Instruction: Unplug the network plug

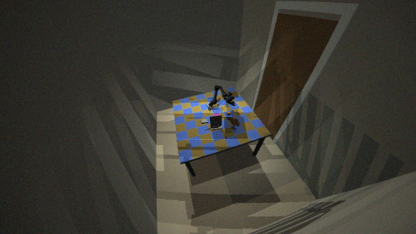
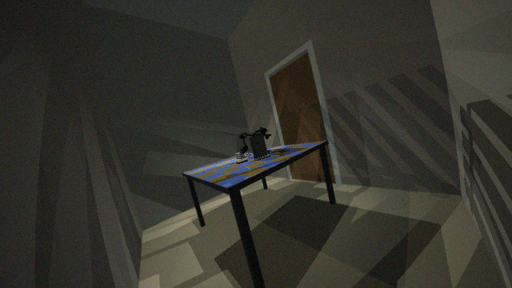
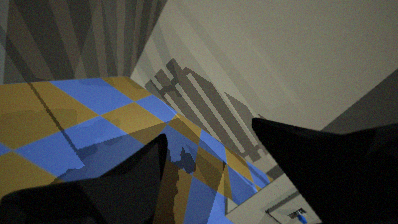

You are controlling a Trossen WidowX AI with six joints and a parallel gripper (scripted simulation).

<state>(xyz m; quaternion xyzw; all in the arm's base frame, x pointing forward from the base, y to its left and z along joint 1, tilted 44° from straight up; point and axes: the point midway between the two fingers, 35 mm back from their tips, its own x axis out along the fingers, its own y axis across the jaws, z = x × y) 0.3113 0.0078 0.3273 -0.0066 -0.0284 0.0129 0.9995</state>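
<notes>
Right now my gripper tip is 6 cm short of the blue plug, 32 cm to the left of it and 8 cm above it. Also, from my gripper tip: orange object (8 cm behind, 3 cm to the right, 22 cm below); upright panel (8 cm ahead, 33 cm to the right, 13 cm below).
</notes>
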